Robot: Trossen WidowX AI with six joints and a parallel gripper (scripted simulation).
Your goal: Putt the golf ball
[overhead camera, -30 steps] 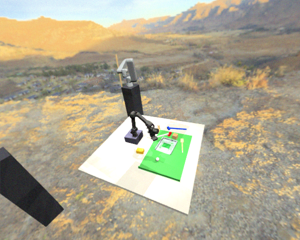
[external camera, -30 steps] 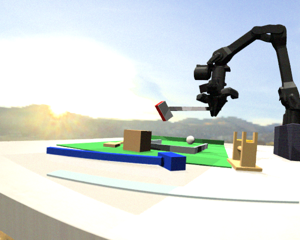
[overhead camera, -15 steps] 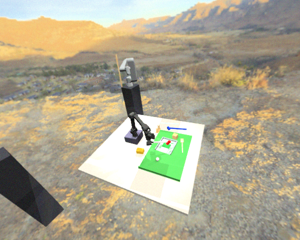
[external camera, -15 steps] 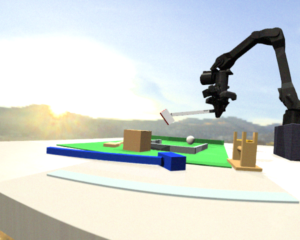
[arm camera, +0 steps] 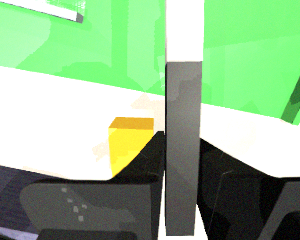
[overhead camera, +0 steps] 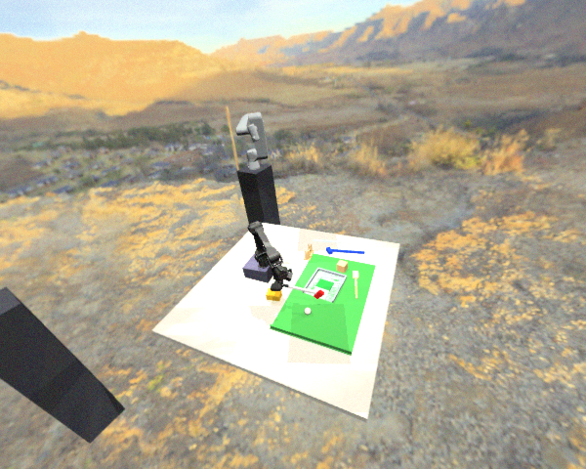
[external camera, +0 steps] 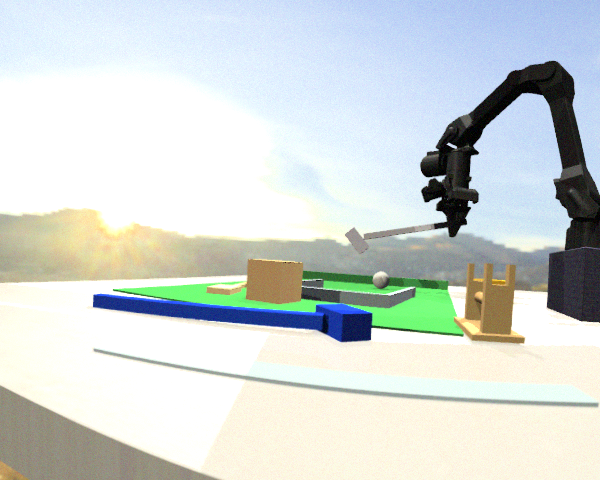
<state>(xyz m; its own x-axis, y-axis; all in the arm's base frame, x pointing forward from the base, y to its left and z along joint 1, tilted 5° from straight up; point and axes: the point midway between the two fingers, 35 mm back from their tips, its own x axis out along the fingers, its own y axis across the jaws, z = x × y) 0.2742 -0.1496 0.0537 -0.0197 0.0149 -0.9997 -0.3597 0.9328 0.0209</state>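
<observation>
The yellow block is 9 cm behind my gripper tip, 1 cm to the left of it and 12 cm below it. Also, from my gripper tip: red putter: 11 cm ahead, 5 cm to the left; then white golf ball: 17 cm ahead, 1 cm to the left, 12 cm below; then green mat: 21 cm ahead, 21 cm to the left, 14 cm below.
</observation>
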